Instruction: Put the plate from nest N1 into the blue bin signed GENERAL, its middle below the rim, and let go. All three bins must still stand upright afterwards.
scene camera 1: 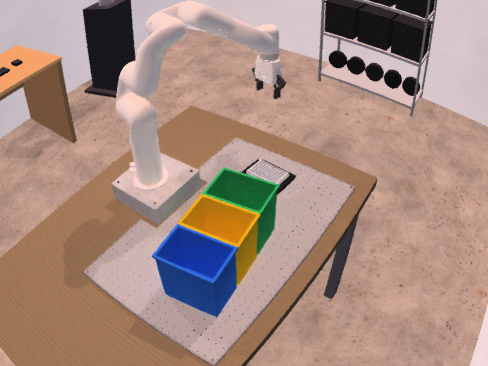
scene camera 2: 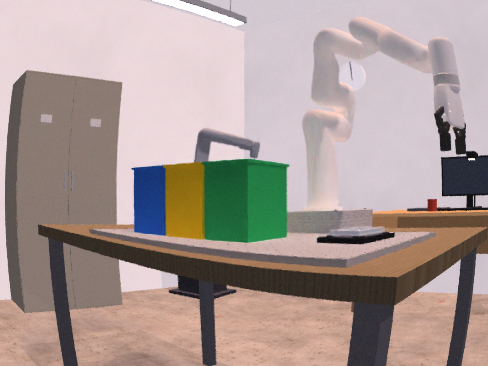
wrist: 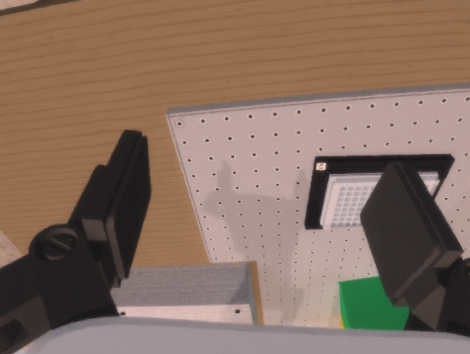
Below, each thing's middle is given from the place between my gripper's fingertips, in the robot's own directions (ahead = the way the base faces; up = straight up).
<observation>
Right now the gridded plate [wrist: 346, 194] is 90 mm ahead of my hand, 240 mm to the right of it and 180 mm below it. The rest, counted from my hand: black nest [wrist: 367, 163] (90 mm ahead, 240 mm to the right, 190 mm below); then green bin [scene camera 2: 245, 200] (110 mm ahead, 520 mm to the right, 110 mm below); then yellow bin [scene camera 1: 234, 225] (100 mm ahead, 650 mm to the right, 110 mm below).
</observation>
